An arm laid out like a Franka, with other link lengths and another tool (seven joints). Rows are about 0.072 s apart.
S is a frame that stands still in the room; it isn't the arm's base.
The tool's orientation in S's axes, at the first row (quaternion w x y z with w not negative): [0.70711, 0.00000, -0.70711, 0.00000]
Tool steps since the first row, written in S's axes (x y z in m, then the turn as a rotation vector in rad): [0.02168, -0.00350, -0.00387, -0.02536, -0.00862, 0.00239]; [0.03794, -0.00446, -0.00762, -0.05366, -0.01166, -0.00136]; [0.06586, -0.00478, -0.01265, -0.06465, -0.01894, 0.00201]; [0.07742, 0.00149, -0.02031, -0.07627, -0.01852, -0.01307]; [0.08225, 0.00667, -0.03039, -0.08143, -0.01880, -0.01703]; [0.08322, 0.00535, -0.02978, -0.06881, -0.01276, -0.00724]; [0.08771, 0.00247, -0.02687, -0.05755, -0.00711, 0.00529]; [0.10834, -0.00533, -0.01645, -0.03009, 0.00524, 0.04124]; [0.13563, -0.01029, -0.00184, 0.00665, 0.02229, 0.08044]
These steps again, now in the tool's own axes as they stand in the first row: [-0.00387, -0.00350, -0.02168, 0.00239, -0.00862, 0.02536]; [-0.00762, -0.00446, -0.03794, -0.00136, -0.01166, 0.05366]; [-0.01265, -0.00478, -0.06586, 0.00201, -0.01894, 0.06465]; [-0.02031, 0.00149, -0.07742, -0.01307, -0.01852, 0.07627]; [-0.03039, 0.00667, -0.08225, -0.01703, -0.01880, 0.08143]; [-0.02978, 0.00535, -0.08322, -0.00724, -0.01276, 0.06881]; [-0.02687, 0.00247, -0.08771, 0.00529, -0.00711, 0.05755]; [-0.01645, -0.00533, -0.10834, 0.04124, 0.00524, 0.03009]; [-0.00184, -0.01029, -0.13563, 0.08044, 0.02229, -0.00665]
